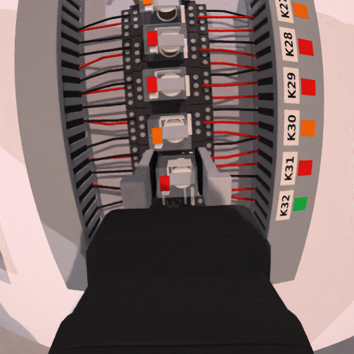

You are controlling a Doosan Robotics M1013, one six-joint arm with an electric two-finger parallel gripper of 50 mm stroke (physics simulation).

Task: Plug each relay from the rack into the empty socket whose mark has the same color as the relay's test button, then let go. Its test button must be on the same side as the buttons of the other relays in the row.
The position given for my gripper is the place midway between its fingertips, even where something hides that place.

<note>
I see my gripper (176, 162), a relay (163, 83), a relay (176, 174) and a relay (167, 41).
</note>
